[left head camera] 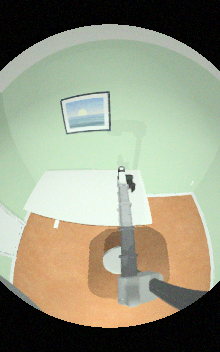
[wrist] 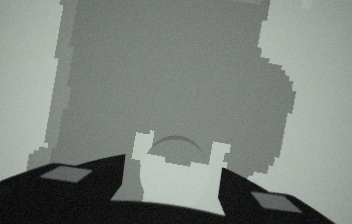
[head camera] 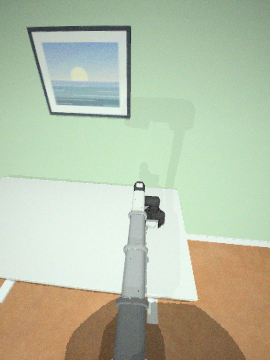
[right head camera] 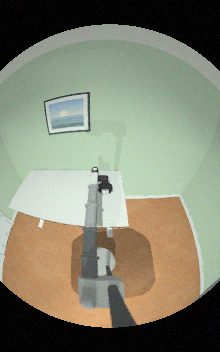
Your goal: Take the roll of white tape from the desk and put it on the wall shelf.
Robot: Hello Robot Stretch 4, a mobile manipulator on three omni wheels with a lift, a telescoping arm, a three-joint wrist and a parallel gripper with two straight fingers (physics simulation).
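Note:
My gripper is open and points down over the right part of the white desk. In the wrist view the roll of white tape shows as a pale round shape between the two spread black fingers, its upper edge in shadow and its lower part hidden by the gripper. Its height relative to the fingertips is hard to tell. In the head views the arm and gripper cover much of that spot. The wall shelf does not show in these views.
A framed sunset picture hangs on the green wall behind the desk. The telescoping arm reaches over the desk's front edge. A round pale seat stands below the arm in front of the desk.

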